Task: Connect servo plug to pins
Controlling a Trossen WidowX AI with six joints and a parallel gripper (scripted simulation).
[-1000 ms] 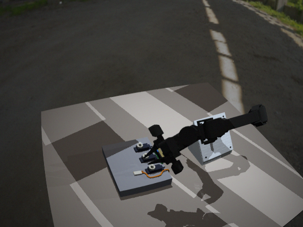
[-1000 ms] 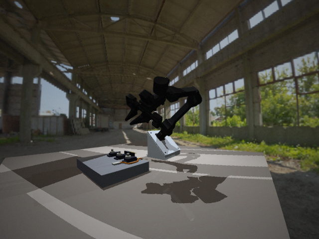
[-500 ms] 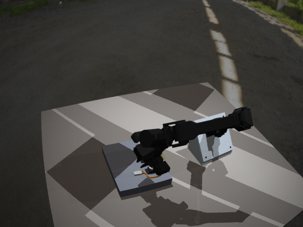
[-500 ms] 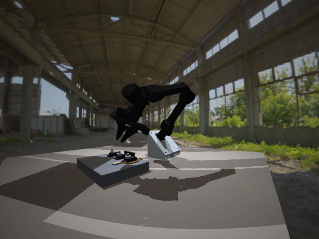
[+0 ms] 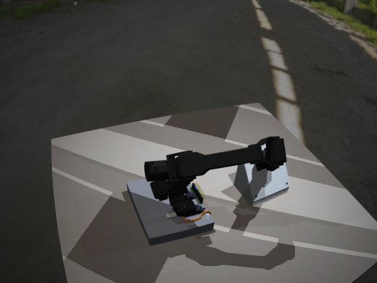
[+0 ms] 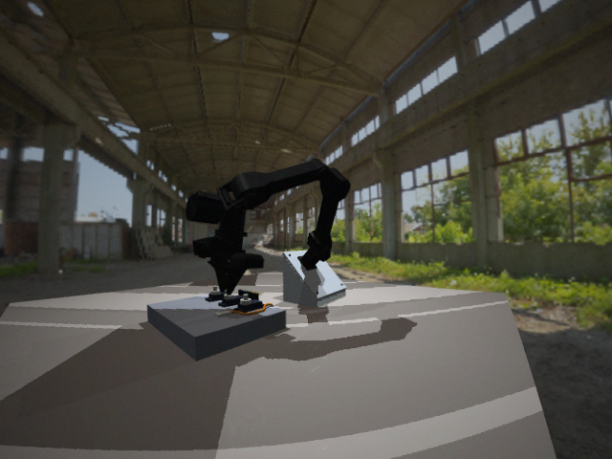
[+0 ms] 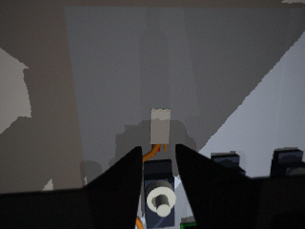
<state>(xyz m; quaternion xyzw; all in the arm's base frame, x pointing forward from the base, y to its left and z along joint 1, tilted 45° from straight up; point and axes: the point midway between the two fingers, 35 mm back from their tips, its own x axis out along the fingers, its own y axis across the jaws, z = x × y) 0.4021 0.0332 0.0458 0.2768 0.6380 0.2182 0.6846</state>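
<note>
Now: gripper tip 13 cm past the blue band, 9 cm to the left of it and 3 cm above it. The rest, counted from my gripper tip: grey printed holder 8 cm to the right, 8 cm below, 3 cm ahead.
</note>
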